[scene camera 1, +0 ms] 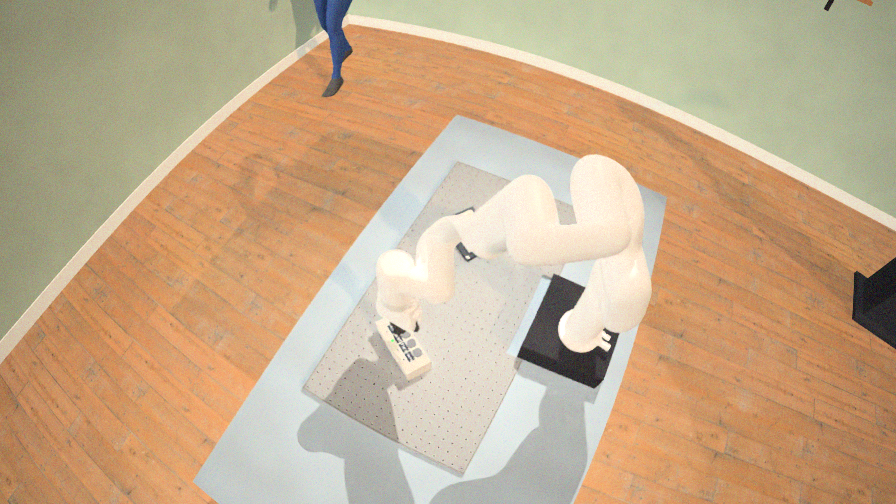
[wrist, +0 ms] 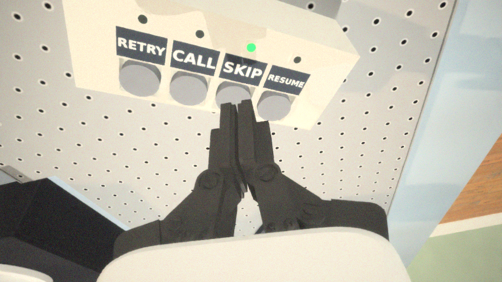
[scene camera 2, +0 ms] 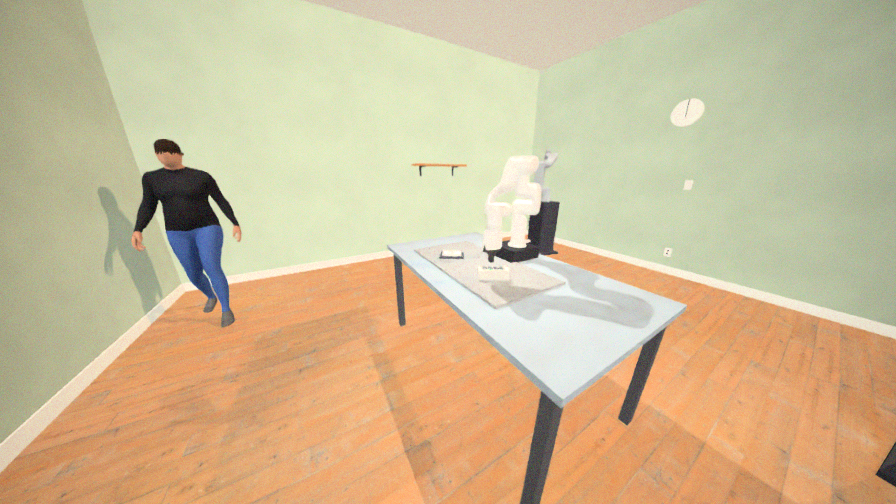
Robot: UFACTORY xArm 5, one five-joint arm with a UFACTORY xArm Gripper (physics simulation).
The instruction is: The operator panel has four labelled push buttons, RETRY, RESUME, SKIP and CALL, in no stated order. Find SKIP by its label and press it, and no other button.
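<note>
The cream button panel (scene camera 1: 418, 372) (scene camera 2: 493, 274) (wrist: 90, 60) lies on the perforated board. In the wrist view its row reads RETRY (wrist: 140, 78), CALL (wrist: 188, 89), SKIP (wrist: 233, 92) and RESUME (wrist: 274, 105), each a grey round button below its dark label. The lamp (wrist: 251, 47) above the SKIP label is lit green; the other lamps are dark. My gripper (scene camera 1: 406, 327) (scene camera 2: 491, 258) (wrist: 241, 119) is shut and empty. Its tips overlap the lower part of the SKIP button in the wrist view. In scene camera 2 they show above the panel, with a small gap.
The perforated board (scene camera 1: 469, 388) (scene camera 2: 460, 269) lies on the light blue table (scene camera 1: 269, 401) (scene camera 2: 563, 351). A dark tray with a white item (scene camera 2: 451, 254) stands farther back, partly behind the arm in scene camera 1. A person (scene camera 1: 338, 47) (scene camera 2: 187, 200) stands on the floor away from the table.
</note>
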